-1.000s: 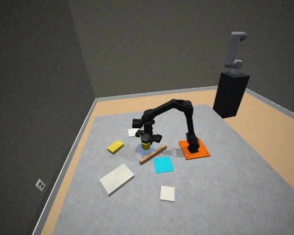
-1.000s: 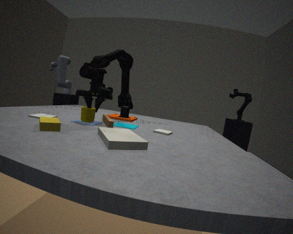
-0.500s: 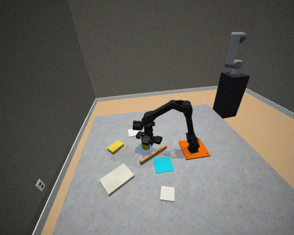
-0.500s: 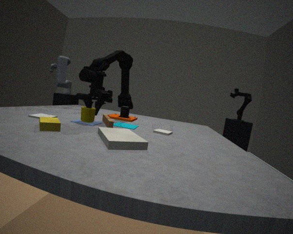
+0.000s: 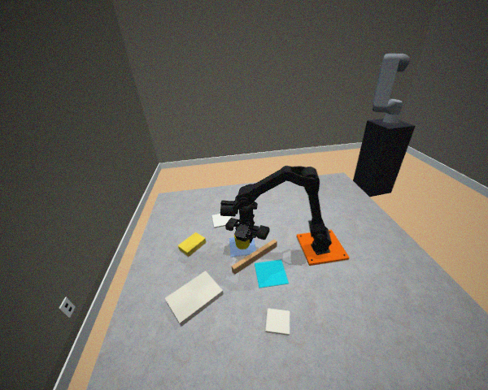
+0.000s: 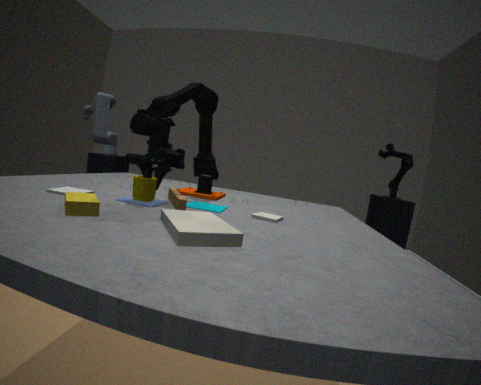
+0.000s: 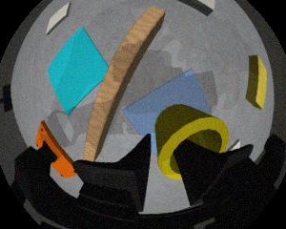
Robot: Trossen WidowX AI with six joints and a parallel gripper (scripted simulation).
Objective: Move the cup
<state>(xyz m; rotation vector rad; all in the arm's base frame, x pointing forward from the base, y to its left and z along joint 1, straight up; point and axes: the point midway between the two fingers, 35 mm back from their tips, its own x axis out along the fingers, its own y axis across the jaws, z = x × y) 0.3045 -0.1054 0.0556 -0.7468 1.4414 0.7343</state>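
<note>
Now: gripper tip 4 cm above the blue pad, 3 cm short of it and 2 cm to the left of it. The rest, counted from my gripper tip: wooden bar 7 cm to the left, 3 cm below, 2 cm behind; cyan pad 16 cm to the left, 6 cm behind, 4 cm below; cup 2 cm to the right, 2 cm ahead.
</note>
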